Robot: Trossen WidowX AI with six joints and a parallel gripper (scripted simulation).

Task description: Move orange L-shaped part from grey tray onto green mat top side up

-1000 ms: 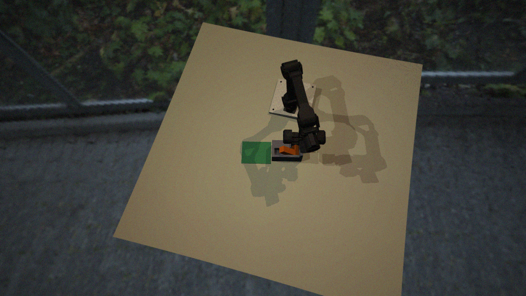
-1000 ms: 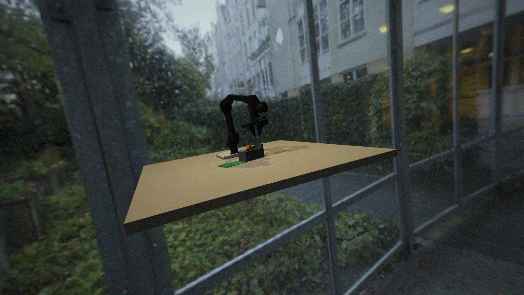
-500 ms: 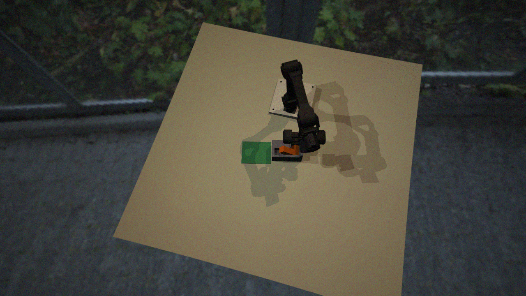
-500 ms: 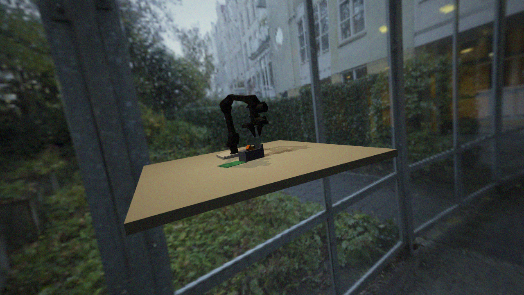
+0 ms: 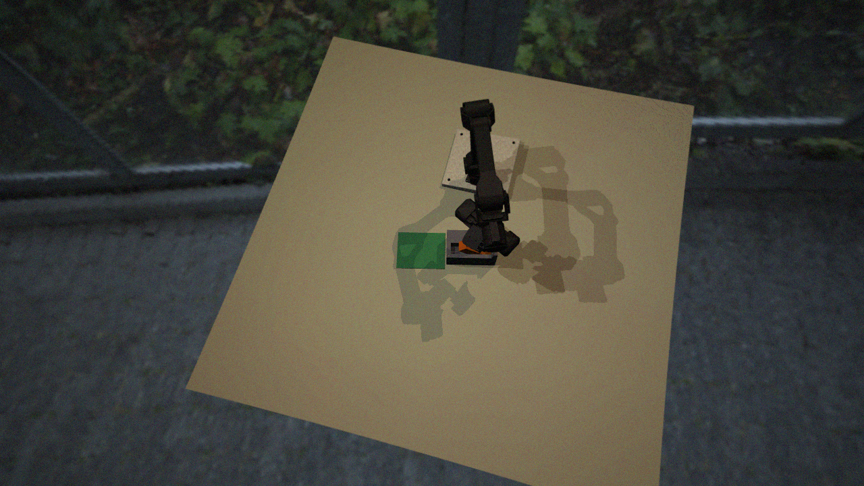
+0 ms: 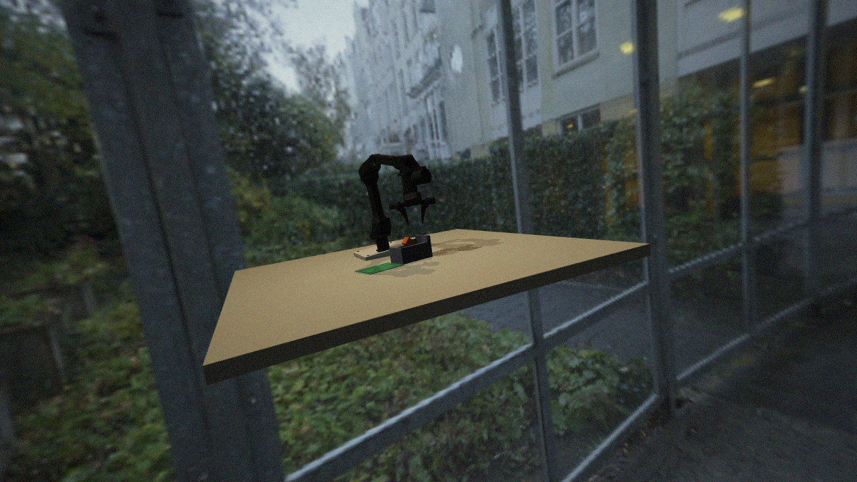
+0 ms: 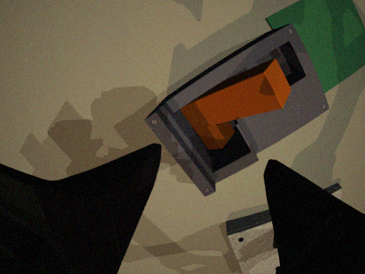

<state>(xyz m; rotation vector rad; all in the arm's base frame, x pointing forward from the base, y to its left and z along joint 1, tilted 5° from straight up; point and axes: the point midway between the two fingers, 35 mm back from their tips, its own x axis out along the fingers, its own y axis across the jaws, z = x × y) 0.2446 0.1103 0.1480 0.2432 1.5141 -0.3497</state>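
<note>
My gripper tip is 10 mm past the orange L-shaped part, 10 mm to the left of it and 100 mm above it. Round my gripper tip: green mat: 50 mm ahead, 180 mm to the right, 160 mm below.
</note>
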